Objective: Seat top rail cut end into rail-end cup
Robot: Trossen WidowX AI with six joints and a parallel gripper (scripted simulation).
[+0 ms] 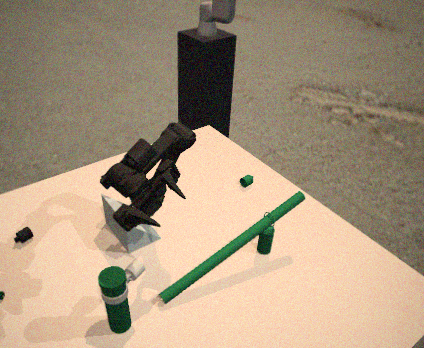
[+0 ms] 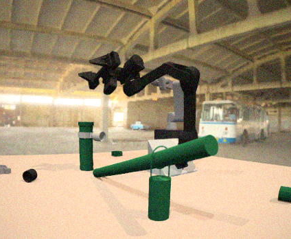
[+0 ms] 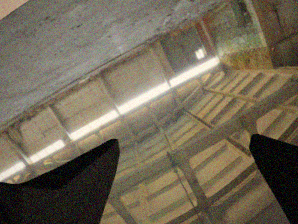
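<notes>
My gripper tip is now 10 cm past the grey rail-end cup, 7 cm to the left of it and 25 cm above it. Also, from my gripper tip: green post: 2 cm behind, 39 cm to the left, 29 cm below.
</notes>
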